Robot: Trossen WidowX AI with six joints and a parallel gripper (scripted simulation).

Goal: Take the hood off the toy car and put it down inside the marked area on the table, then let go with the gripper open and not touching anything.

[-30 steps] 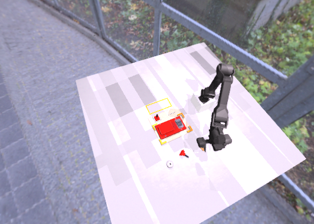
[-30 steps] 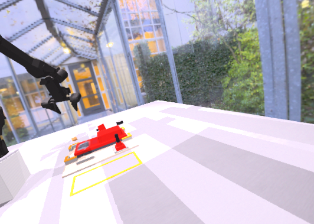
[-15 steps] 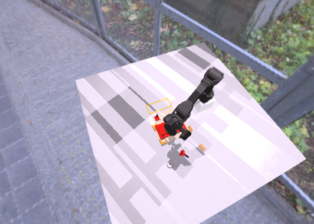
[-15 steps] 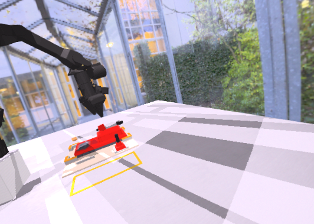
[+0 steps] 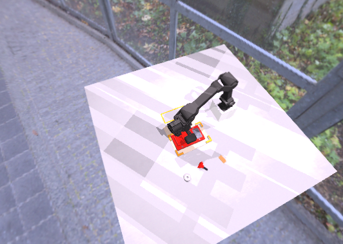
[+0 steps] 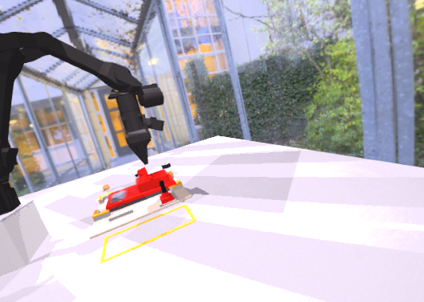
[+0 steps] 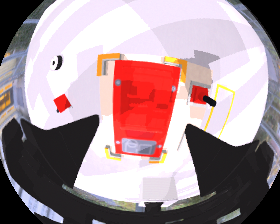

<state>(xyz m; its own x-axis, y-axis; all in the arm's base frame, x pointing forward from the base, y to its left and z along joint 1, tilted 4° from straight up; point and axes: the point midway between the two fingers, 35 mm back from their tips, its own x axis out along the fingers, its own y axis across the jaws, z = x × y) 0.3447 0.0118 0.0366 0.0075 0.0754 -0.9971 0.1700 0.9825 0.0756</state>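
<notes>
The red hood lies 60 mm below my gripper tip.
</notes>
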